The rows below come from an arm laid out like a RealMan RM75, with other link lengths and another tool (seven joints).
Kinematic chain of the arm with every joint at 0, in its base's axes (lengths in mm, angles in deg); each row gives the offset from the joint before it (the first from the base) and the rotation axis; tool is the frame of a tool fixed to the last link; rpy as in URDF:
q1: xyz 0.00 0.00 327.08 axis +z
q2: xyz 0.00 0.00 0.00 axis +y
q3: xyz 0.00 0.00 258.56 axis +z
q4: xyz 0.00 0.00 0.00 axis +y
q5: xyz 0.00 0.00 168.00 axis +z
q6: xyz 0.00 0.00 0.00 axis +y
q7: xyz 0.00 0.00 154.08 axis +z
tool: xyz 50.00 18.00 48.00 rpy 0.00 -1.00 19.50
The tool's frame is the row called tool.
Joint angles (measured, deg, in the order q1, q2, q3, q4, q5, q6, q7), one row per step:
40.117, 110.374, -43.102, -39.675, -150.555, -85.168, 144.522
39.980, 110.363, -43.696, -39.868, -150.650, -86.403, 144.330
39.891, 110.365, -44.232, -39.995, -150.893, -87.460, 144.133
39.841, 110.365, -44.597, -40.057, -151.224, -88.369, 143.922
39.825, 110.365, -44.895, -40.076, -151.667, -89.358, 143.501
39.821, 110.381, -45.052, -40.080, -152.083, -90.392, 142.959
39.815, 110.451, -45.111, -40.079, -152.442, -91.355, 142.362
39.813, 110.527, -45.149, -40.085, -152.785, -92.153, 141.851
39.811, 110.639, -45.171, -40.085, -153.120, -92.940, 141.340
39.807, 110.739, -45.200, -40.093, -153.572, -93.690, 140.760
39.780, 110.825, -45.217, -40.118, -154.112, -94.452, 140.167
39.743, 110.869, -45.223, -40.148, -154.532, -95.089, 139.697
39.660, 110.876, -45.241, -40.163, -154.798, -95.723, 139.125
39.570, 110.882, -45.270, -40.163, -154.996, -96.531, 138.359
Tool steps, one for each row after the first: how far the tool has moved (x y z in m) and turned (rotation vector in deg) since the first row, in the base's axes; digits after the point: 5 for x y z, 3 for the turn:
-0.00017, -0.00516, 0.00043, -1.478, -0.037, 0.120
0.00008, -0.00987, 0.00088, -2.867, -0.210, 0.228
0.00047, -0.01397, 0.00143, -4.080, -0.397, 0.293
0.00103, -0.01836, 0.00219, -5.443, -0.614, 0.494
0.00126, -0.02269, 0.00294, -6.785, -0.686, 0.756
0.00117, -0.02672, 0.00333, -8.023, -0.627, 1.058
0.00113, -0.03011, 0.00366, -9.068, -0.595, 1.315
0.00093, -0.03353, 0.00376, -10.113, -0.511, 1.568
0.00124, -0.03695, 0.00416, -11.183, -0.561, 1.869
0.00191, -0.04052, 0.00485, -12.271, -0.683, 2.136
0.00248, -0.04340, 0.00563, -13.132, -0.767, 2.325
0.00303, -0.04625, 0.00650, -13.951, -0.738, 2.593
0.00327, -0.04963, 0.00745, -14.961, -0.565, 3.011

